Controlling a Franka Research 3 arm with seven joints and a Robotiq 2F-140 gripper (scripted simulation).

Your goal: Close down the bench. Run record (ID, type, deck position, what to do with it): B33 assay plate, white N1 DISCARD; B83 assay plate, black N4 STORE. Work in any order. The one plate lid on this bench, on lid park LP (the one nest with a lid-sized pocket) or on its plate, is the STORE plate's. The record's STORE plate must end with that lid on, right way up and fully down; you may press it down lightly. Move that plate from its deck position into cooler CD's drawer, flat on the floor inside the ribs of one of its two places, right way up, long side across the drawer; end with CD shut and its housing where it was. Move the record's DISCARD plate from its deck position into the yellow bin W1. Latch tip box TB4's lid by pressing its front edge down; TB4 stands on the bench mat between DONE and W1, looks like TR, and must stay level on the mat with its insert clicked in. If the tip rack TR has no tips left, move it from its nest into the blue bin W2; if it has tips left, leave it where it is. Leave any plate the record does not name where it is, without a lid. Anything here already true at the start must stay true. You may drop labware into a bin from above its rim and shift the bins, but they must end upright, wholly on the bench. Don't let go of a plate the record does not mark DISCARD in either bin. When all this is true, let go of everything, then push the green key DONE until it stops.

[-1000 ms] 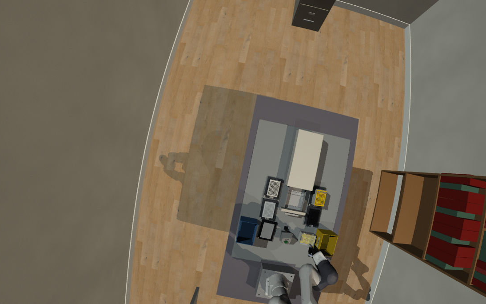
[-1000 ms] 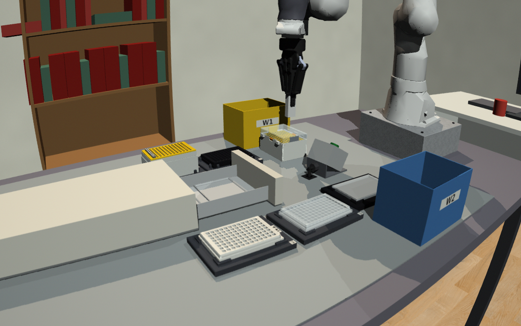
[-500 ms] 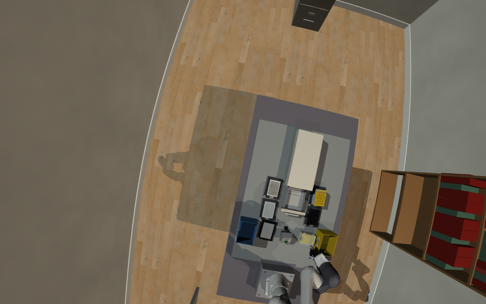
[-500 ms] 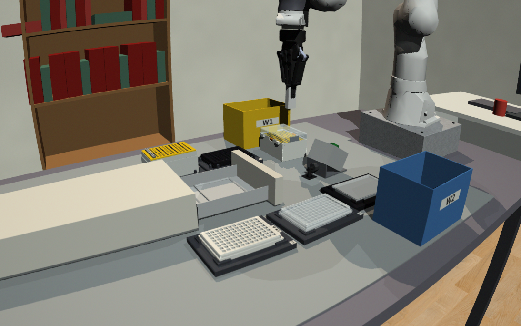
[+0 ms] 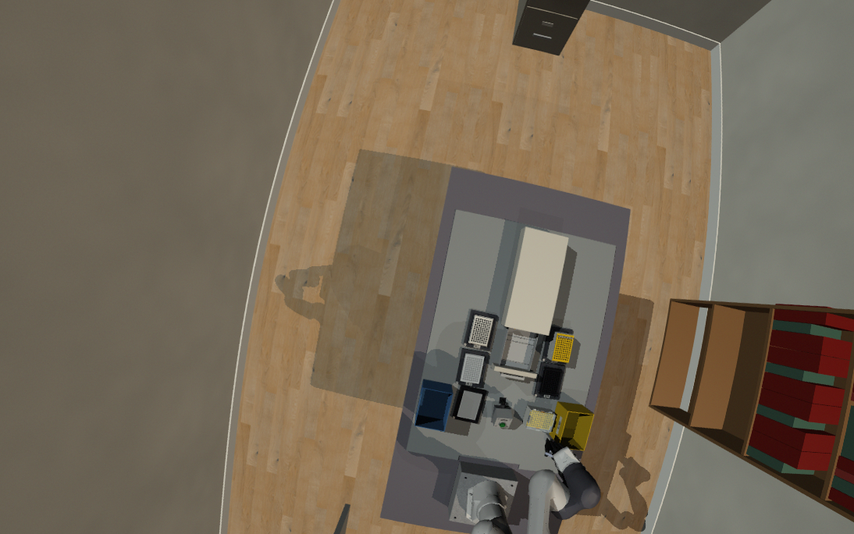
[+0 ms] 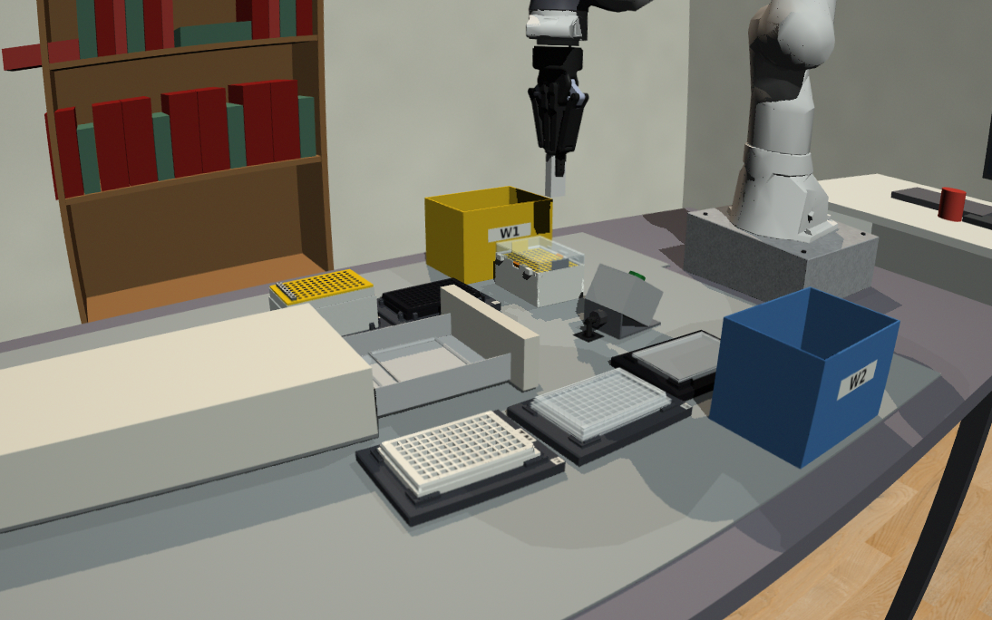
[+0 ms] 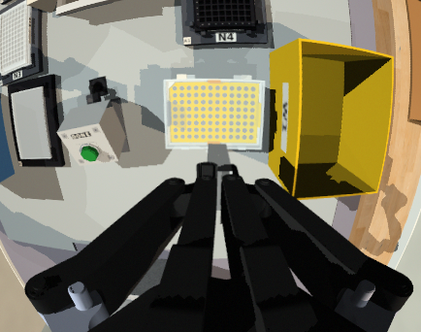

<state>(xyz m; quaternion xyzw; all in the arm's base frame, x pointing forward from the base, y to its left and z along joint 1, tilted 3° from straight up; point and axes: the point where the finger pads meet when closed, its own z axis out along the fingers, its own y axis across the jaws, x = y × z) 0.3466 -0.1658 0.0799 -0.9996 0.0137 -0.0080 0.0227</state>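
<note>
Now: the clear plate lid 33 cm to the left of my hand, 17 cm below it and 3 cm ahead of it. From my hand the other things lie so: yellow insert (13 cm below, 3 cm ahead); then TB4's clear lid (12 cm below, 3 cm ahead); then tip box TB4 (14 cm below, 3 cm ahead).
</note>
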